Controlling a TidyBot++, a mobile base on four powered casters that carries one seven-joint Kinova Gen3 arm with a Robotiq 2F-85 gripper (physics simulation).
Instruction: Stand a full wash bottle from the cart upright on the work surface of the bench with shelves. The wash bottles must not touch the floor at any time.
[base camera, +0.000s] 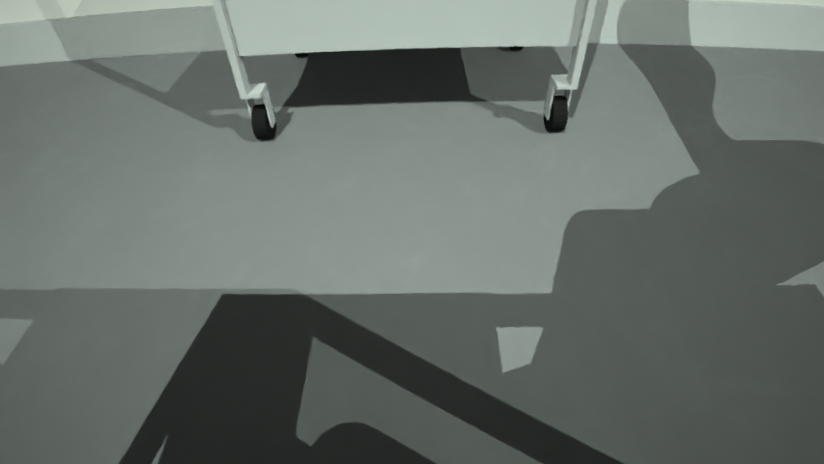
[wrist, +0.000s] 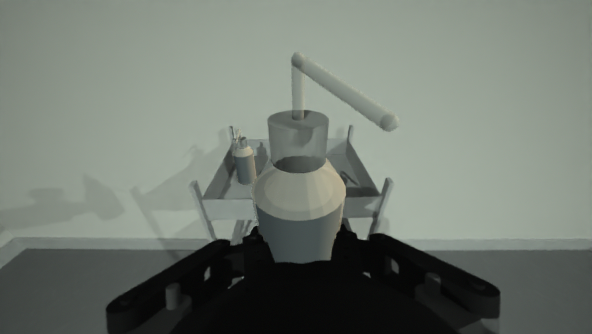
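Places are measured from the arm's base along level axes (x up, y ahead, z left), in metres.
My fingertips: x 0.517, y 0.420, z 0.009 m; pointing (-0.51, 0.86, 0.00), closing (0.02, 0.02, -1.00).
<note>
Ahead of a thing's pixels: the offset from my fingertips to its middle. Level surfaces: height alone.
A wash bottle @(dx +0.042, dy -0.018, dz -0.006 m) (wrist: 300, 200) with a grey cap, a bent clear spout and blue-grey liquid in its body stands upright between the fingers in the wrist view. My gripper (wrist: 298, 229) is shut on this bottle. The cart (base camera: 403, 25) (wrist: 227, 207) is beyond the held bottle in the wrist view, and its lower part shows at the top of the base view. Another wash bottle @(dx -0.164, dy +0.400, dz +0.155 m) (wrist: 245, 166) stands in the left part of the cart's top tray, with part of what looks like a further bottle behind it. The bench with shelves does not show in either view.
A pale wall (wrist: 475, 125) stands behind the cart. The cart's front casters (base camera: 263, 122) (base camera: 555, 114) rest on the grey floor @(dx -0.914 m) (base camera: 374, 201) (wrist: 525, 280). Dark shadows lie across the floor in front of the cart and at the right of the base view.
</note>
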